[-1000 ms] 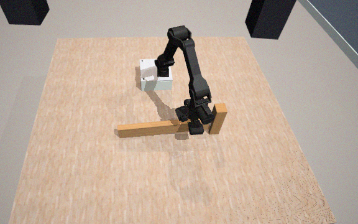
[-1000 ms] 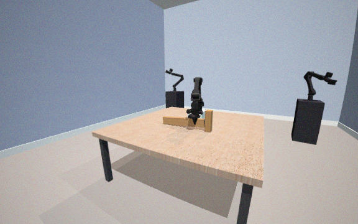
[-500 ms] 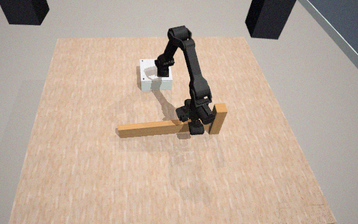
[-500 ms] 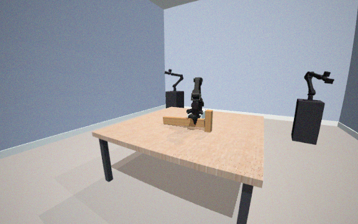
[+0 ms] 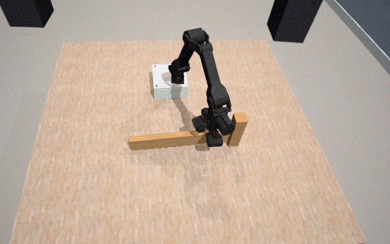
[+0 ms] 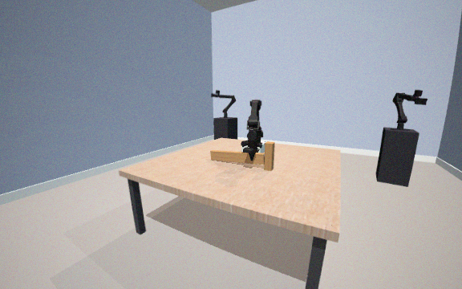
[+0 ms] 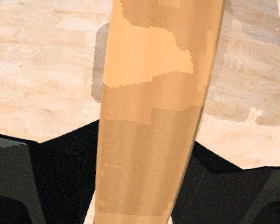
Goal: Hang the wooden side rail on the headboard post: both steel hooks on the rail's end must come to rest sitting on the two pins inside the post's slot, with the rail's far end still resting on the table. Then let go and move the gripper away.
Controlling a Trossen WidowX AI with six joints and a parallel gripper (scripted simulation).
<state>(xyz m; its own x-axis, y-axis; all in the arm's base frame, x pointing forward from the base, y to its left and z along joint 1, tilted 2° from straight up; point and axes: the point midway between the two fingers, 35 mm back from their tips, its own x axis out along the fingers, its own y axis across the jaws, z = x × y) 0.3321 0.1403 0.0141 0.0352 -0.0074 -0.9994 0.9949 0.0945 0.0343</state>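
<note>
The headboard post is 1 cm behind my gripper tip, 11 cm to the left of it and 4 cm above it.
</note>
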